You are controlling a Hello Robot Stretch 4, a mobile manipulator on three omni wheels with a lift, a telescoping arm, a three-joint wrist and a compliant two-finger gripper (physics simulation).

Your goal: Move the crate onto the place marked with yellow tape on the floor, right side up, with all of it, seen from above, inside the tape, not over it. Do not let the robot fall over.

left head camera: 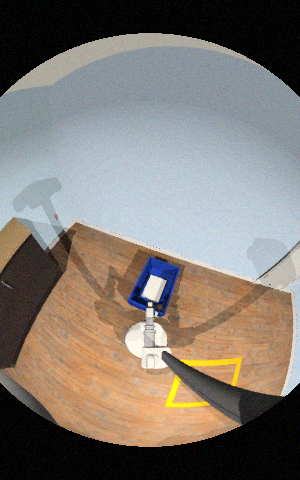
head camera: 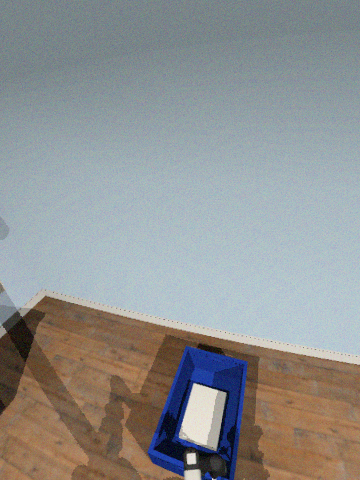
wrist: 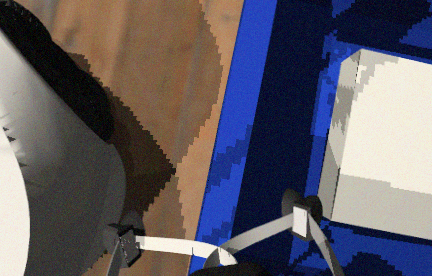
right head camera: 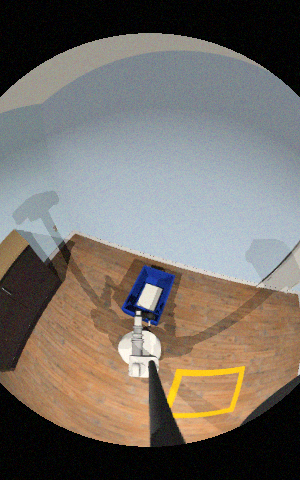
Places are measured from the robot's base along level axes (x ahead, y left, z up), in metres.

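Where they show: gripper, fingertip midpoint: (head camera: pixel 212 479).
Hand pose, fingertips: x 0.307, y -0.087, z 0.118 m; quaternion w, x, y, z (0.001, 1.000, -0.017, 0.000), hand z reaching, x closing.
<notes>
Each offset is from my fingertips to the centre of the thing. "*": to the spot under its first point.
The blue crate @(dx +0.309, dy -0.003, dz -0.036 m) (head camera: pixel 202 375) (left head camera: pixel 165 265) (right head camera: pixel 159 275) (wrist: pixel 232 115) stands upright on the wood floor near the wall, with a white block @(dx +0.309, dy -0.003, dz -0.101 m) (head camera: pixel 202 415) (left head camera: pixel 154 288) (right head camera: pixel 150 296) (wrist: pixel 395 130) inside. My gripper (wrist: pixel 213 216) is open at the crate's near end. In the wrist view the rim passes between the fingertips: one is over the crate's inside, the other outside it. I cannot tell whether they reach below the rim, and no grip shows. The yellow tape outline @(* dx -0.725, dy -0.750, dz -0.145 m) (left head camera: pixel 215 361) (right head camera: pixel 210 371) lies on the floor at lower right, apart from the crate; my mast partly covers it in the left head view.
My round white base (left head camera: pixel 135 341) (right head camera: pixel 126 347) is close to the crate's near end, between it and the tape's side of the room. A dark cabinet @(* dx -0.064, dy +1.397, dz +0.243 m) (left head camera: pixel 30 290) (right head camera: pixel 30 302) stands at the left. The wall with its white baseboard runs behind the crate's far end.
</notes>
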